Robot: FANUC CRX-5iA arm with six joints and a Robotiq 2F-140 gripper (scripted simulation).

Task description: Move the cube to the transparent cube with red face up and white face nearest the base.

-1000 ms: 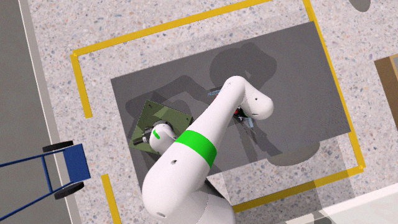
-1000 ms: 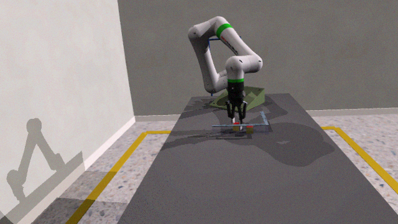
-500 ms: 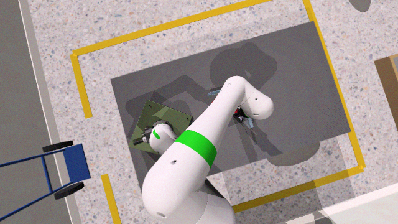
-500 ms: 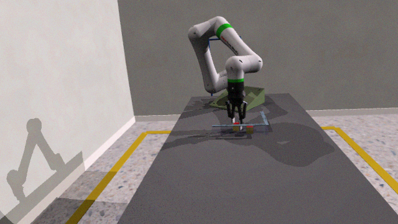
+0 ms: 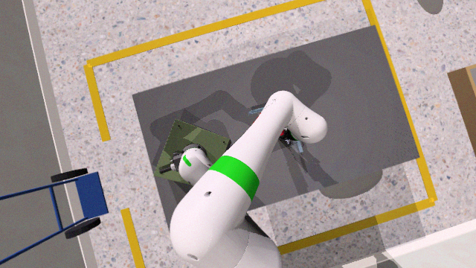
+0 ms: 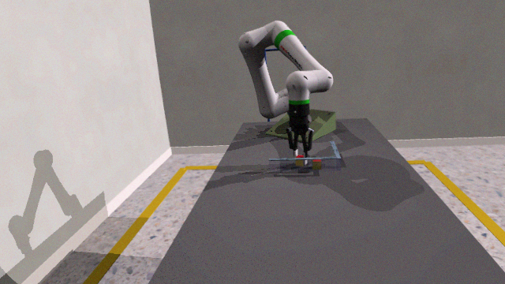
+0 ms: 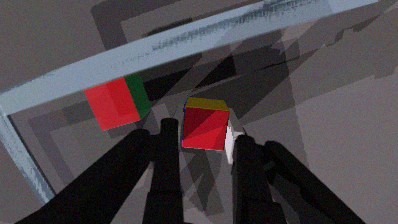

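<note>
My gripper is now 50 mm short of the transparent cube, 70 mm to the right of it and 20 mm above it. Also, from my hand: rail (80 mm ahead, 10 mm to the left, 10 mm above).
</note>
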